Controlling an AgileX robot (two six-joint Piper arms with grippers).
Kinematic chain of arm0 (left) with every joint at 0, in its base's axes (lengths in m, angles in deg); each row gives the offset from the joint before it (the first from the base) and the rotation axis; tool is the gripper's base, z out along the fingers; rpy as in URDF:
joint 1: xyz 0 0 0.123 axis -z
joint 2: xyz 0 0 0 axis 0.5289 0.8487 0
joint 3: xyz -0.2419 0.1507 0.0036 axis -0.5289 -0.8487 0
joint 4: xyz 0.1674 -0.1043 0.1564 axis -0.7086 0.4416 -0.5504
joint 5: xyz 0 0 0 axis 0.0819 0.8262 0.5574
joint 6: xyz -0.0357 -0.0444 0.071 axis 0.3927 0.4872 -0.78
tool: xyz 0 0 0 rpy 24.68 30.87 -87.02
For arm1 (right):
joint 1: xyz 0 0 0.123 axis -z
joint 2: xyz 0 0 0 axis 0.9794 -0.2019 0
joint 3: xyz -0.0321 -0.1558 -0.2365 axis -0.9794 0.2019 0
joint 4: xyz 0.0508 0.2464 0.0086 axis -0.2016 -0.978 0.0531
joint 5: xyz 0 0 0 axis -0.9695 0.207 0.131
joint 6: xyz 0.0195 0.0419 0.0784 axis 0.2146 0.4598 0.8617
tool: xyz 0 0 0 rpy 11.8 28.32 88.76
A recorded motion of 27 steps. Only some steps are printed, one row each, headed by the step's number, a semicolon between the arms.
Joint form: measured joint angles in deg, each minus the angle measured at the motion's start. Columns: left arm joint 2, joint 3, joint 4, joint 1, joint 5, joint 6; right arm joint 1, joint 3, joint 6, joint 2, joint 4, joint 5.
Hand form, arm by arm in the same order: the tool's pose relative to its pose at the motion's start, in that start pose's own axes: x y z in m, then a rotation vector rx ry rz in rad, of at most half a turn. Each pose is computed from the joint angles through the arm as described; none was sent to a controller.
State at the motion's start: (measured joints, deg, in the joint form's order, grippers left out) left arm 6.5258 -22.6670 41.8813 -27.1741 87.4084 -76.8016; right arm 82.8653 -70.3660 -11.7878 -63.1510 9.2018 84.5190
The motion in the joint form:
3: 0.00 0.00 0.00 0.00 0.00 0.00; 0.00 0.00 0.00 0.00 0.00 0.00
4: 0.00 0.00 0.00 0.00 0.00 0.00; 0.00 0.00 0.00 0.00 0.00 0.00
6: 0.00 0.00 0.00 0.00 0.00 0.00; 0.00 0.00 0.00 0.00 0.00 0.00
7: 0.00 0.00 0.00 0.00 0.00 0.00; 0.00 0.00 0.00 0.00 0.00 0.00
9: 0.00 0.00 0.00 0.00 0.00 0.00; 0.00 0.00 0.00 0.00 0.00 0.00
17: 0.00 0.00 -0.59 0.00 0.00 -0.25; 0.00 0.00 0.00 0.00 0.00 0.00
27: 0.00 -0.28 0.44 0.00 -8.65 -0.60; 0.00 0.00 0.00 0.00 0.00 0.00
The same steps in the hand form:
3: 0.0000 0.0000 0.0000 0.0000 0.0000 0.0000; 0.0000 0.0000 0.0000 0.0000 0.0000 0.0000
4: 0.0000 0.0000 0.0000 0.0000 0.0000 0.0000; 0.0000 0.0000 0.0000 0.0000 0.0000 0.0000
6: 0.0000 0.0000 0.0000 0.0000 0.0000 0.0000; 0.0000 0.0000 0.0000 0.0000 0.0000 0.0000
7: 0.0000 0.0000 0.0000 0.0000 0.0000 0.0000; 0.0000 0.0000 0.0000 0.0000 0.0000 0.0000
9: 0.0000 0.0000 0.0000 0.0000 0.0000 0.0000; 0.0000 0.0000 0.0000 0.0000 0.0000 0.0000
17: 0.0000 0.0003 0.0000 -0.0033 -0.0003 0.0141; 0.0000 0.0000 0.0000 0.0000 0.0000 0.0000
27: -0.0121 -0.0012 -0.0005 0.0147 -0.1454 0.0030; 0.0000 0.0000 0.0000 0.0000 0.0000 0.0000

